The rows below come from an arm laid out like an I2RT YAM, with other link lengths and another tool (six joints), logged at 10 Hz.
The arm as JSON. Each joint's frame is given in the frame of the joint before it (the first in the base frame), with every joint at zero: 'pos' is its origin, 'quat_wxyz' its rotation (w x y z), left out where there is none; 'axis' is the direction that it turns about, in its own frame. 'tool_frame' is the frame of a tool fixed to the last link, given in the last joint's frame.
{
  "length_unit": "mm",
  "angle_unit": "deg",
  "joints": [
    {
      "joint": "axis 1",
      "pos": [
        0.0,
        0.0,
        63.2
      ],
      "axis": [
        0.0,
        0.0,
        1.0
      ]
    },
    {
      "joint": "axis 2",
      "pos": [
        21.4,
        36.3,
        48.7
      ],
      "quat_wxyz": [
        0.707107,
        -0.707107,
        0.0,
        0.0
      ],
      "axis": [
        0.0,
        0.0,
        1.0
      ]
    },
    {
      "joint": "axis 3",
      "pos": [
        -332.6,
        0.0,
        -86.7
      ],
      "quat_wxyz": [
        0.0,
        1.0,
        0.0,
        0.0
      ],
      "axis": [
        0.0,
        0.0,
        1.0
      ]
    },
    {
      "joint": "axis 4",
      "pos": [
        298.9,
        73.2,
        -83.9
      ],
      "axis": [
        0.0,
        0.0,
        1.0
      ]
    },
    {
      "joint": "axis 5",
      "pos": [
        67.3,
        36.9,
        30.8
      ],
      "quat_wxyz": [
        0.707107,
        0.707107,
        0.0,
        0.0
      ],
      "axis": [
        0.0,
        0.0,
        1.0
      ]
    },
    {
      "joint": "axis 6",
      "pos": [
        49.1,
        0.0,
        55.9
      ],
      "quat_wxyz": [
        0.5,
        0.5,
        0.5,
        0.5
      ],
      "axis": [
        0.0,
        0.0,
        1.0
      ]
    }
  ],
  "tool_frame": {
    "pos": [
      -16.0,
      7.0,
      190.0
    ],
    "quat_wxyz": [
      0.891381,
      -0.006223,
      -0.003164,
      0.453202
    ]
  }
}
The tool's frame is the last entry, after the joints.
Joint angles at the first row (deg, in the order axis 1, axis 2, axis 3, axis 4, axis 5, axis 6):
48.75, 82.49, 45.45, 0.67, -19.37, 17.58
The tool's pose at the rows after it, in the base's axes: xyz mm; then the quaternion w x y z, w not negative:
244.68, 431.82, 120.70, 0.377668, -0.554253, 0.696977, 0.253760
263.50, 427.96, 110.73, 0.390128, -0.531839, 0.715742, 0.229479
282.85, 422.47, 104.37, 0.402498, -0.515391, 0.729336, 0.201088
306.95, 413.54, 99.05, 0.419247, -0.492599, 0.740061, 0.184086
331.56, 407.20, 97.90, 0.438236, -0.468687, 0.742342, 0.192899
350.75, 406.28, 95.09, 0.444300, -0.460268, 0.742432, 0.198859
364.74, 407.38, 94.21, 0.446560, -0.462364, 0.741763, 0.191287
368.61, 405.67, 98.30, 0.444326, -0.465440, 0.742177, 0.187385
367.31, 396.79, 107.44, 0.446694, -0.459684, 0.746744, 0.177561
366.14, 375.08, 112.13, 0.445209, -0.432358, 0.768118, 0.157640
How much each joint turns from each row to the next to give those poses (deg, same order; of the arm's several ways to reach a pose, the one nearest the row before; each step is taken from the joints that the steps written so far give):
1.26, 2.32, 0.99, -0.07, 2.16, 0.44
-0.01, 1.17, -0.81, 2.56, 4.26, 1.70
-0.21, 1.05, -0.04, 1.38, 4.10, 0.50
-1.77, 1.22, -0.86, 3.34, 2.04, 0.51
-3.32, 1.75, -1.08, 5.38, -1.92, 0.70
-2.41, 2.52, 0.94, 2.40, -2.05, -0.24
-0.97, 1.80, 1.92, -0.26, -0.14, -1.18
-0.49, -0.17, 1.22, -1.88, -0.22, -0.76
-0.02, -2.37, -0.34, -2.06, 1.40, 0.16
-0.03, -3.61, -1.65, -2.73, 3.78, 2.33

